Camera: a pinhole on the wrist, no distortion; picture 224 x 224 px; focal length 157.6 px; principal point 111.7 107.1 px. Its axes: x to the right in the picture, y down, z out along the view. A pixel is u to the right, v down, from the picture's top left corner.
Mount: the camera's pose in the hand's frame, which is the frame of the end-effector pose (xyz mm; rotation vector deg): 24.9 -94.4 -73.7 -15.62 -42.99 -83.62
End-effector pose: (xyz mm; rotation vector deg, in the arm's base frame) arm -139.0 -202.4 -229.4 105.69 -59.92 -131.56
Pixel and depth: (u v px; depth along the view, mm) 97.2 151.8 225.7
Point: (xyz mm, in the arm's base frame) -257.4 -213.2 -207.4
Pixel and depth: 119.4 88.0 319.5
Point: -280.3 -140.8 -85.4
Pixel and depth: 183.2 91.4 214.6
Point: -224.0 -72.5 -186.2
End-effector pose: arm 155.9 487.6 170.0 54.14 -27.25 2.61
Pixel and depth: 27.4 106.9 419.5
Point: -38.7 617.2 442.6
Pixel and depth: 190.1 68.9 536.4
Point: -256.7 173.1 278.4
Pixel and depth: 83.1 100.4 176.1
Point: 105.5 484.6 201.8
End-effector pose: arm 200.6 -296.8 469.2 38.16 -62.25 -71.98
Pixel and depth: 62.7 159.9 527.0
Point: 106.1 -216.7 914.2
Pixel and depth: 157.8 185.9 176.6
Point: 86.9 -335.7 511.1
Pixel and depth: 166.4 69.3 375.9
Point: -23.8 -80.7 533.1
